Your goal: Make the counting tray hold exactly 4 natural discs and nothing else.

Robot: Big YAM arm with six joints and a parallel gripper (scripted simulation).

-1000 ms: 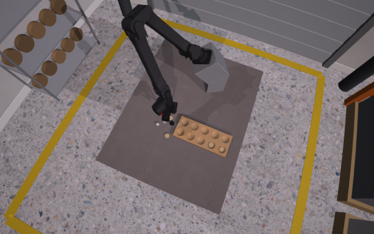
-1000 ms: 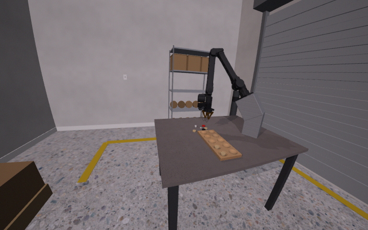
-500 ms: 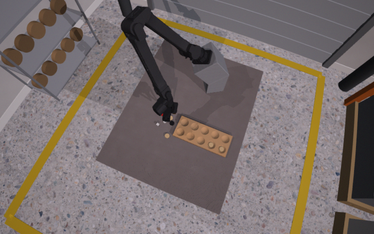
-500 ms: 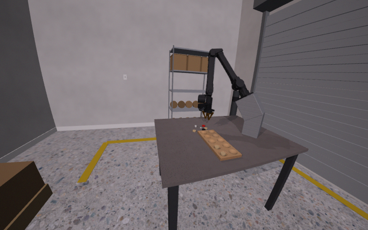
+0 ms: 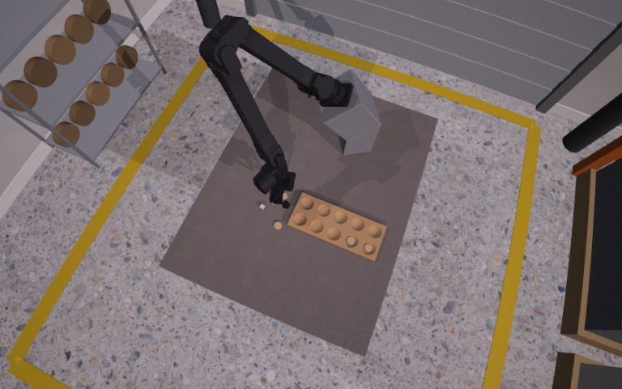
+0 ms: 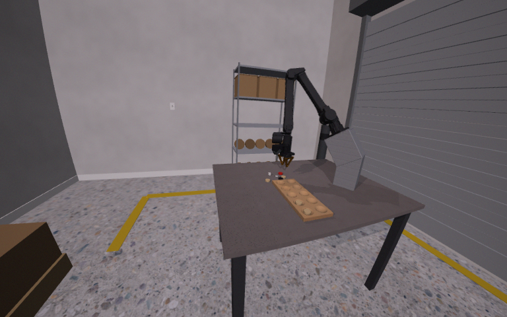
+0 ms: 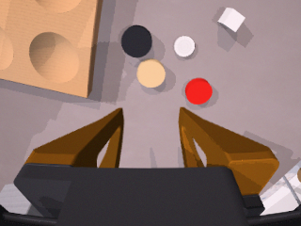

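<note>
The black piece lies 3 cm ahead of my hand, 2 cm to the left of it and 9 cm below it. Round my hand: red piece: 2 cm behind, 6 cm to the right, 9 cm below; then white cube: 7 cm ahead, 7 cm to the right, 9 cm below; then white disc: 3 cm ahead, 3 cm to the right, 9 cm below.
</note>
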